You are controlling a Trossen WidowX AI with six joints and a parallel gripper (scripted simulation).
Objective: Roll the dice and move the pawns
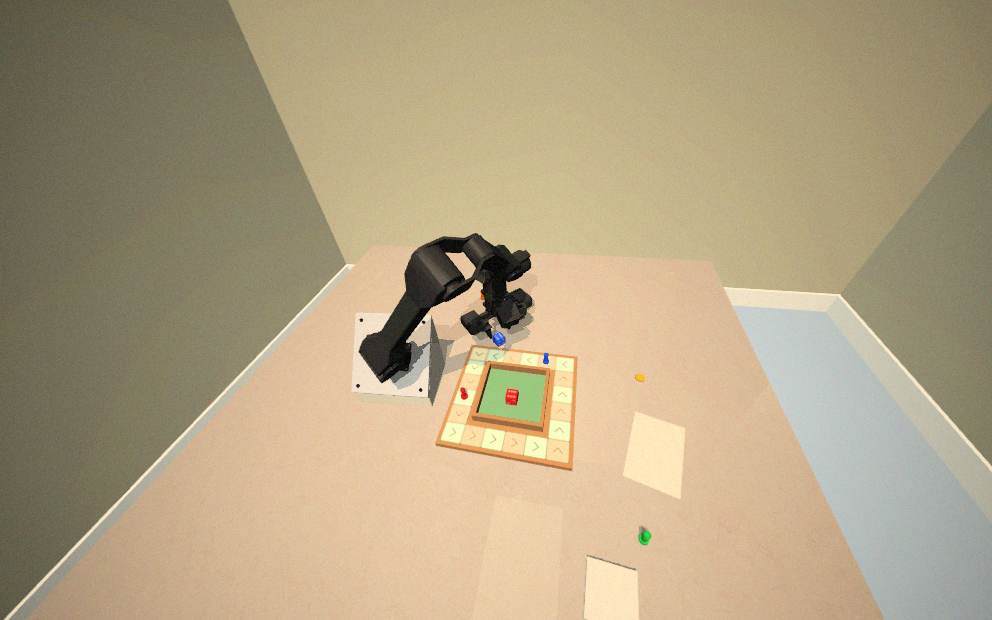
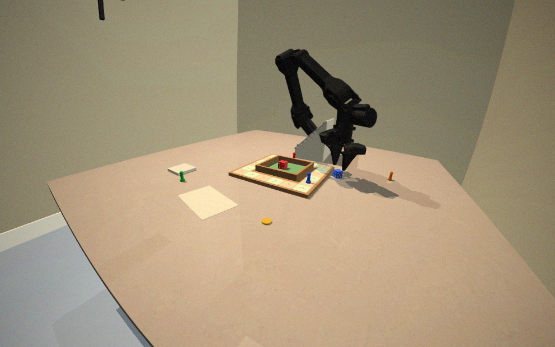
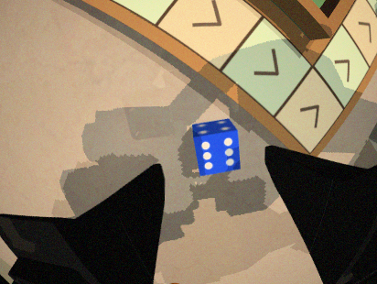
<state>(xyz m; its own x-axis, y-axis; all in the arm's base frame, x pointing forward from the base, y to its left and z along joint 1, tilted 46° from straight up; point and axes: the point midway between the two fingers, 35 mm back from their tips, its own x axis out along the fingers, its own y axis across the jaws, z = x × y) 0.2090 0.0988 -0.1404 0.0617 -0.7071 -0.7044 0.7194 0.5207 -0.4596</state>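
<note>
The red pawn is 19 cm to the right of my gripper tip, 5 cm behind it and 1 cm below it. Also, from my gripper tip: blue pawn 13 cm ahead, 7 cm to the right, 1 cm below; green tray 18 cm to the right, 6 cm ahead, 3 cm below; orange pawn 19 cm to the left, 9 cm behind, 2 cm below.
</note>
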